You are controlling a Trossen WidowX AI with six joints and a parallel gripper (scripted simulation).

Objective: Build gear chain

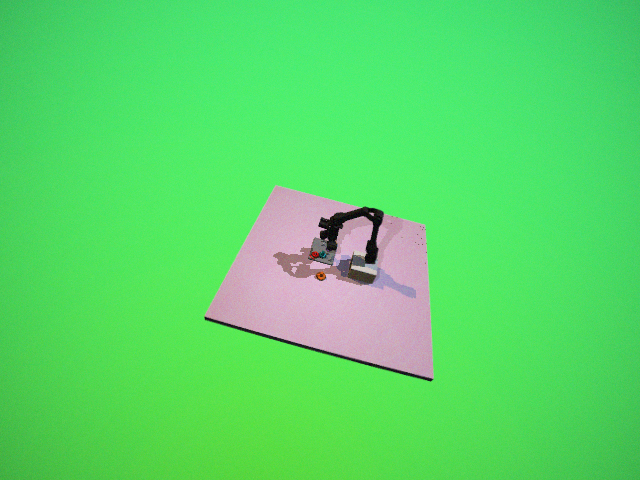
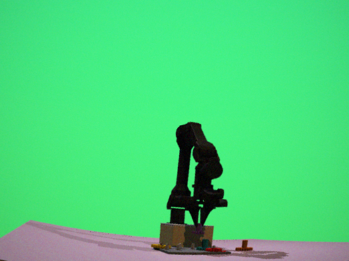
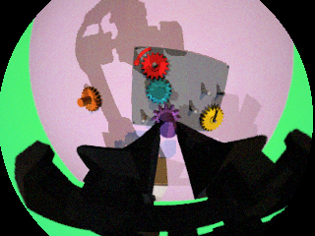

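The teal gear lies 3 cm ahead of my gripper tip, 1 cm to the left of it and 7 cm below it. From my gripper tip the other things lie so: red gear 8 cm ahead, 1 cm to the left, 8 cm below; purple gear 1 cm below; grey board 3 cm ahead, 4 cm to the right, 9 cm below.
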